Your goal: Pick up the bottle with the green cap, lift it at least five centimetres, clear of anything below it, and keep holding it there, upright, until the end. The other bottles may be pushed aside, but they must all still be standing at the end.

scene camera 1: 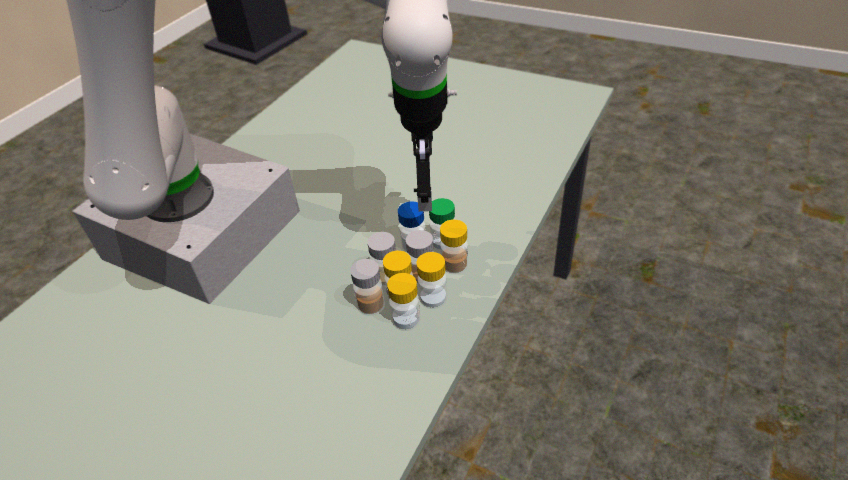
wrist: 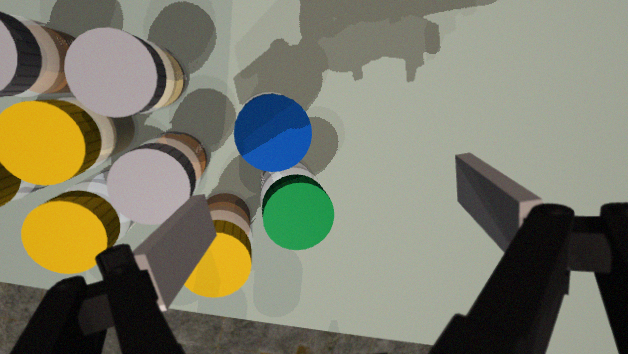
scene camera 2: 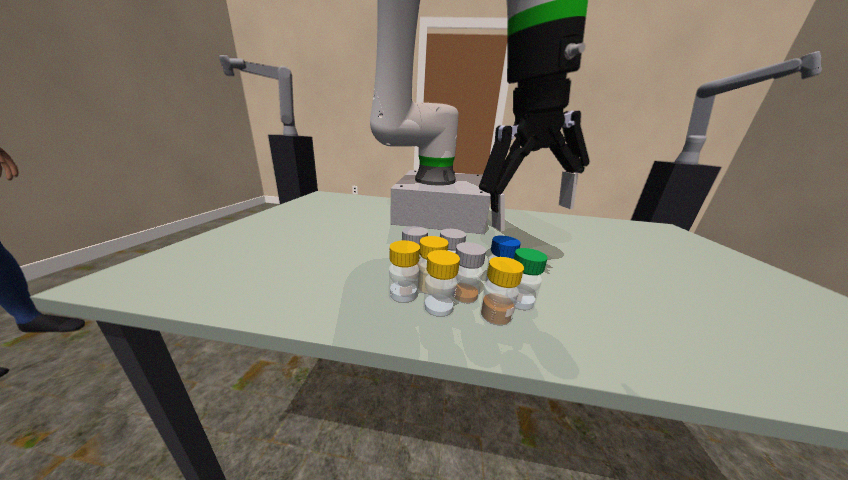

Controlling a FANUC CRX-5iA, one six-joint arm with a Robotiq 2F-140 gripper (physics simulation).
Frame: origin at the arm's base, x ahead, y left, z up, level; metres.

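Seen in the pictures: gripper, between the fingertips: (wrist: pixel 329 197) (scene camera 2: pixel 533 217); arm's base, origin of its link: (scene camera 1: pixel 177 197) (scene camera 2: pixel 435 180).
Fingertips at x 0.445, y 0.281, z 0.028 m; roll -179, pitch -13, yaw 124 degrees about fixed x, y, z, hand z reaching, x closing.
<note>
Pixels of each thing's top centre, then the offset from my fingertips to it. Level surfaces: height alone.
- bottle with the green cap, centre of its top: (wrist: pixel 299 217) (scene camera 2: pixel 531 254) (scene camera 1: pixel 441 206) dx +0.035, dy +0.005, dz -0.059 m
- blue-capped bottle, centre of its top: (wrist: pixel 273 134) (scene camera 1: pixel 410 209) (scene camera 2: pixel 506 240) dx -0.016, dy -0.036, dz -0.059 m
- yellow-capped bottle, centre of its top: (wrist: pixel 214 265) (scene camera 2: pixel 506 264) (scene camera 1: pixel 453 228) dx +0.092, dy -0.040, dz -0.059 m
- table, height of its surface: dz -0.164 m
The bottle with the green cap (scene camera 1: pixel 442 211) (scene camera 2: pixel 530 261) (wrist: pixel 298 216) stands upright at one corner of the bottle group. My gripper (scene camera 1: pixel 423 205) (scene camera 2: pixel 533 217) (wrist: pixel 329 197) is open and empty, pointing down, with its fingertips above cap height. In the wrist view the green cap lies between the two finger lines, left of their middle and a little lower than the tips. The blue-capped bottle (scene camera 1: pixel 410 214) (scene camera 2: pixel 505 246) (wrist: pixel 273 132) stands close beside it. A yellow-capped bottle (scene camera 1: pixel 453 233) (scene camera 2: pixel 505 271) (wrist: pixel 220 265) stands on its other side, partly hidden by the left finger in the wrist view.
Grey-capped bottles (scene camera 1: pixel 418 242) (scene camera 2: pixel 470 254) (wrist: pixel 150 185) and more yellow-capped bottles (scene camera 1: pixel 430 265) (scene camera 2: pixel 442 264) (wrist: pixel 65 232) stand upright in the group. The table (scene camera 1: pixel 148 380) (scene camera 2: pixel 267 297) has an edge near them. The arm's base block (scene camera 1: pixel 238 237) (scene camera 2: pixel 440 205) stands behind in scene camera 2.
</note>
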